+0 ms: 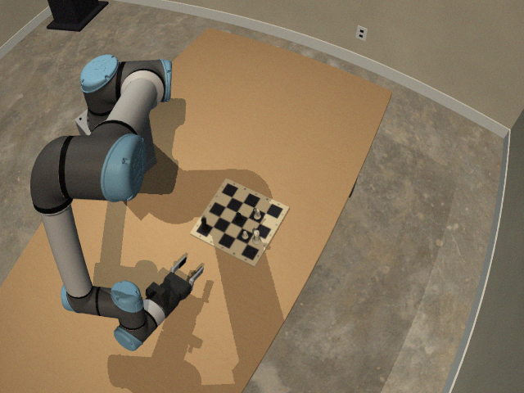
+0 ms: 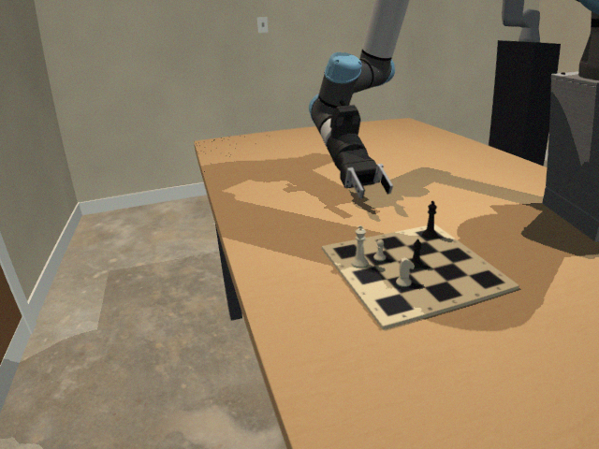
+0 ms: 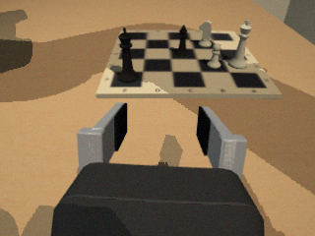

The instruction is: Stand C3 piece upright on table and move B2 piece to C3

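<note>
Right now my hand is 21 cm to the right of the black pawn, 6 cm short of it and 3 cm above it. The rest, counted from my hand: white pawn: 17 cm to the left, 10 cm ahead, 3 cm below; white king: 16 cm to the left, 14 cm ahead, 2 cm below; black queen: 15 cm to the left, 2 cm below, 2 cm behind.
</note>
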